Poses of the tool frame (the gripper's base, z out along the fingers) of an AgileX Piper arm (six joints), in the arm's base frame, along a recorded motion.
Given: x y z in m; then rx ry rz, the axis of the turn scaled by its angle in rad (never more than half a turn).
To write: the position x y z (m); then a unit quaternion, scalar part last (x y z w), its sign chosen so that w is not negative. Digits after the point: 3 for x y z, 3 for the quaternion.
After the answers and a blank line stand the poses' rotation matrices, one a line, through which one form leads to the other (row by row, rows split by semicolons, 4 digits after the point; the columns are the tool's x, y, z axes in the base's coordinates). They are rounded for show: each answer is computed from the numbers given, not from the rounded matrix.
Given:
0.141 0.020 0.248 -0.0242 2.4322 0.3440
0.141 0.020 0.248 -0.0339 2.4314 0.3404
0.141 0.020 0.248 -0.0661 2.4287 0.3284
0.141 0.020 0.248 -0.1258 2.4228 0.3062
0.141 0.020 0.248 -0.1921 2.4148 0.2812
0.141 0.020 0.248 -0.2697 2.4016 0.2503
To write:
0.141 0.020 0.248 -0.009 0.933 0.132 0.336
0.141 0.020 0.248 -0.013 0.933 0.131 0.336
0.141 0.020 0.248 -0.025 0.932 0.126 0.338
0.141 0.020 0.248 -0.048 0.931 0.118 0.341
0.141 0.020 0.248 -0.074 0.930 0.108 0.344
0.141 0.020 0.248 -0.104 0.926 0.097 0.349

-0.7742 -0.1059 0.6240; 0.0713 0.9650 0.2522; -0.6289 0.2398 -0.7396
-0.7733 -0.1121 0.6241; 0.0636 0.9656 0.2522; -0.6309 0.2347 -0.7395
-0.7700 -0.1326 0.6241; 0.0379 0.9669 0.2522; -0.6369 0.2179 -0.7395
-0.7626 -0.1704 0.6241; -0.0098 0.9676 0.2522; -0.6468 0.1863 -0.7395
-0.7520 -0.2120 0.6241; -0.0630 0.9656 0.2522; -0.6561 0.1504 -0.7395
-0.7354 -0.2601 0.6257; -0.1255 0.9597 0.2514; -0.6659 0.1064 -0.7384

